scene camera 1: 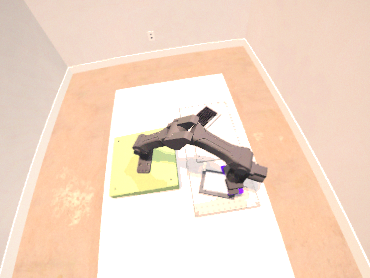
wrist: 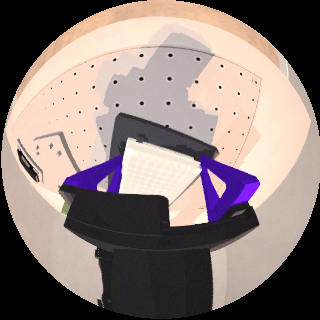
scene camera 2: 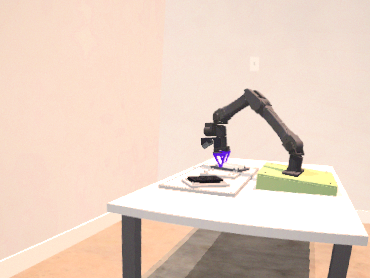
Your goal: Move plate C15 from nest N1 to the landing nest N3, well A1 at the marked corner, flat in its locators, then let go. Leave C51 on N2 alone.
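Note:
The pale well plate (scene camera 1: 214, 183) (wrist: 159, 170), which I take for C15 (labels unreadable), sits on a dark grey nest (scene camera 1: 201, 189) (scene camera 2: 241, 169) (wrist: 146, 128). My gripper (scene camera 1: 232, 180) (scene camera 2: 220, 165) (wrist: 160, 158) has its purple fingers around the plate's sides, close against both edges, and is shut on it. The plate is low at the nest and skewed to the fingers. The black plate (scene camera 1: 207, 115) (scene camera 2: 205, 179) (wrist: 27, 165), apparently C51, rests on a white nest (scene camera 1: 214, 122) (scene camera 2: 200, 184). A pale nest (scene camera 2: 220, 174) (wrist: 50, 151) with small pins stands bare between them. Marked corners cannot be made out.
The nests stand on a perforated board (scene camera 1: 225, 207) (scene camera 2: 167, 185) (wrist: 207, 90) on the white table (scene camera 1: 145, 235) (scene camera 2: 220, 212). The arm is mounted on a yellow-green block (scene camera 1: 127, 177) (scene camera 2: 300, 185) beside the board. The arm hides part of the nests in scene camera 1.

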